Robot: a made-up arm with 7 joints. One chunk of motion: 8 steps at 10 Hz.
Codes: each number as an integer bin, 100 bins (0 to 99) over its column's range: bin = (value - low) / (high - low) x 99, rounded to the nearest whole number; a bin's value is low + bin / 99 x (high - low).
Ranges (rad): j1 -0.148..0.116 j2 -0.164..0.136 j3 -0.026..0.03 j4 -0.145..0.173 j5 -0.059..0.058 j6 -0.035..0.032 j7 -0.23..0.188
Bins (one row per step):
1: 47 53 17 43 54 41 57
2: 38 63 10 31 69 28 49
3: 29 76 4 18 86 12 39
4: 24 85 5 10 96 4 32
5: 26 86 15 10 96 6 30
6: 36 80 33 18 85 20 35
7: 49 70 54 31 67 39 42
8: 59 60 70 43 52 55 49
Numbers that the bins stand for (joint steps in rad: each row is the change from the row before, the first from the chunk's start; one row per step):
1: -0.02267 -0.00339 -0.01638 -0.00688 0.00482 -0.00725 0.01067
2: -0.04667 0.02691 -0.02034 -0.04542 0.02255 -0.01605 -0.02311
3: -0.07067 0.06630 -0.02374 -0.08718 0.04264 -0.02688 -0.06533
4: -0.08400 0.09358 -0.02317 -0.11288 0.05445 -0.03229 -0.09489
5: -0.07867 0.09661 -0.01752 -0.11288 0.05445 -0.03094 -0.10333
6: -0.05200 0.07842 -0.00733 -0.08718 0.04145 -0.02146 -0.08222
7: -0.01733 0.04812 0.00455 -0.04542 0.02018 -0.00861 -0.05267
8: 0.00933 0.01782 0.01360 -0.00688 0.00245 0.00222 -0.02311

